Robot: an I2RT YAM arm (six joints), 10 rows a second.
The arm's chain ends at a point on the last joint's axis. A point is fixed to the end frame.
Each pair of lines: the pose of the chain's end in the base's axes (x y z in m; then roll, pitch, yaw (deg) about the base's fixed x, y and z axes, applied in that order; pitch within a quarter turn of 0, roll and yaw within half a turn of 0), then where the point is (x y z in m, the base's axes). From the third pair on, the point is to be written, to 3 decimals.
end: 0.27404 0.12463 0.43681 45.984 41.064 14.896
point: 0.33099 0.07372 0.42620
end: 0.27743 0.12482 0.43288 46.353 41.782 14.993
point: 0.33410 0.07378 0.42144
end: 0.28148 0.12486 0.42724 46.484 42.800 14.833
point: 0.338 0.074 0.415
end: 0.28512 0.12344 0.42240 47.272 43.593 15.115
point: 0.341 0.072 0.409
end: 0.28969 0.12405 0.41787 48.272 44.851 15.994
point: 0.345 0.073 0.403
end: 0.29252 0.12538 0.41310 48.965 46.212 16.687
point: 0.348 0.074 0.396
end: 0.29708 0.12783 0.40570 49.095 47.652 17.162
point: 0.352 0.077 0.388
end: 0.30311 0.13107 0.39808 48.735 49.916 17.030
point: 0.358 0.080 0.379
